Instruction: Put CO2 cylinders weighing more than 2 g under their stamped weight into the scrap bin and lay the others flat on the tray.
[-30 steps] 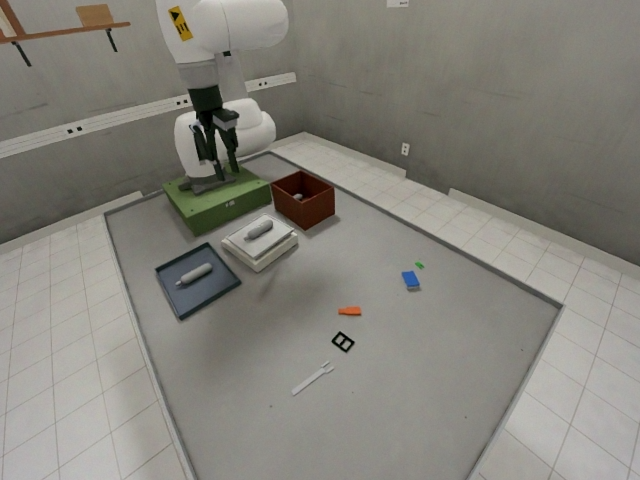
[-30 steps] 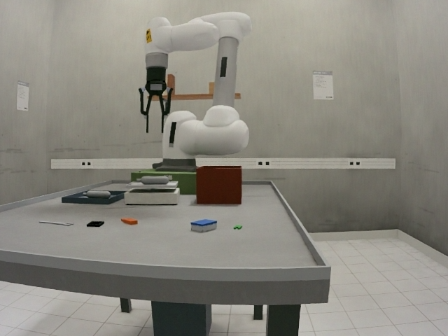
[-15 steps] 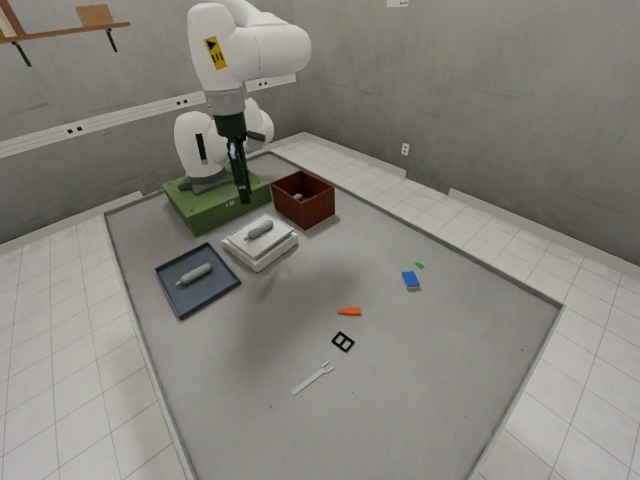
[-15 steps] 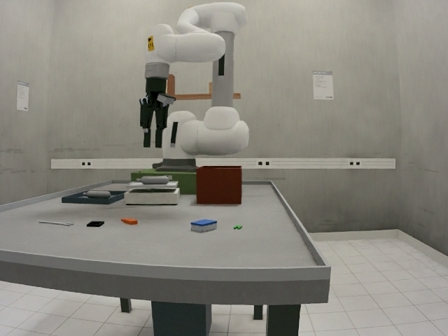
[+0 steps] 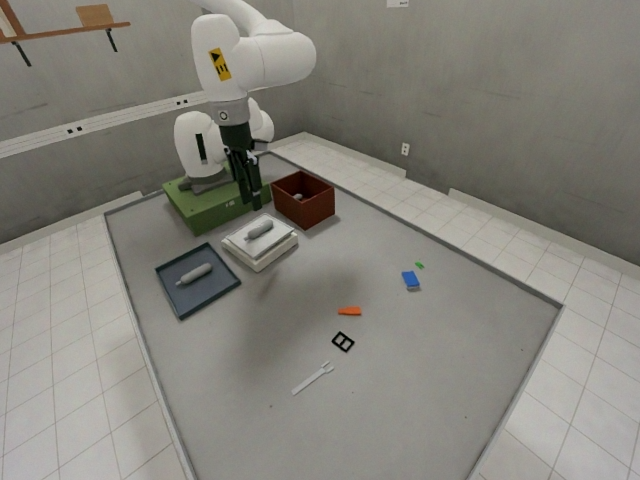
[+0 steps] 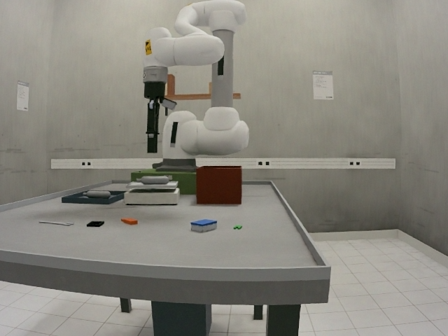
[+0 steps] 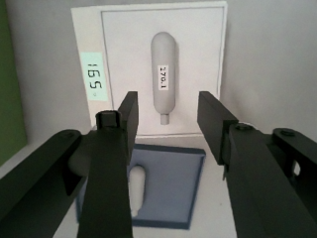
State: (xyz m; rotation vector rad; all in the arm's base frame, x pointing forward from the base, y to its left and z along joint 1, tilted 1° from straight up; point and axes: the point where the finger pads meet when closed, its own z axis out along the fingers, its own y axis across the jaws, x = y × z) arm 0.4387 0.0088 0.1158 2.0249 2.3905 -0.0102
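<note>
Right now the scale plate is 150 mm below my hand. The rest, counted from my hand: white scale: 10 mm behind, 170 mm below; then red-brown scrap bin: 80 mm behind, 230 mm to the left, 170 mm below; then dark blue tray: 10 mm behind, 230 mm to the right, 200 mm below.
</note>
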